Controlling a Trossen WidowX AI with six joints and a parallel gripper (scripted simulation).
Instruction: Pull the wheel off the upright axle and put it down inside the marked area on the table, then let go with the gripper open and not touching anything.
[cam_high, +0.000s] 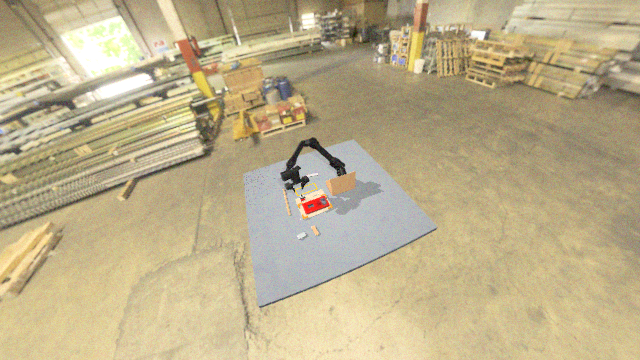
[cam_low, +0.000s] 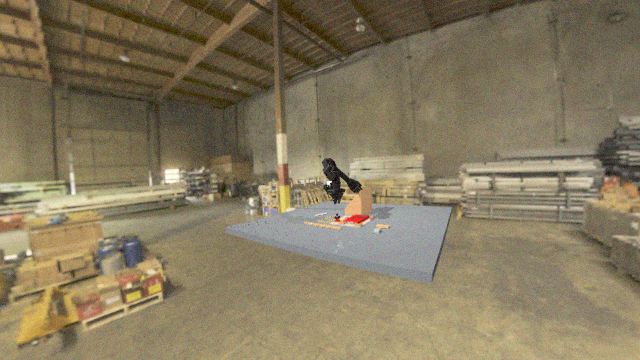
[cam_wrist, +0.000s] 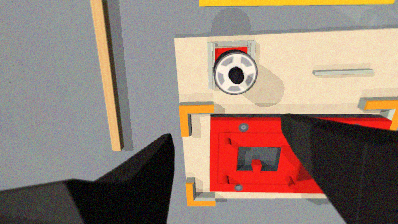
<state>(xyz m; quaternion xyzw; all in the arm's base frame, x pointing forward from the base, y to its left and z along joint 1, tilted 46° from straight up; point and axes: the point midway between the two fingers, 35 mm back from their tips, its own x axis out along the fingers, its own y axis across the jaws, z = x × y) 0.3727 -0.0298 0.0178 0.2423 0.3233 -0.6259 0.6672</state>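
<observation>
My gripper tip is now 20 mm past the wheel, 10 mm to the left of it and 90 mm above it. From my gripper tip the other things lie so: long wooden strip: 120 mm ahead, 50 mm to the right, 130 mm below.
</observation>
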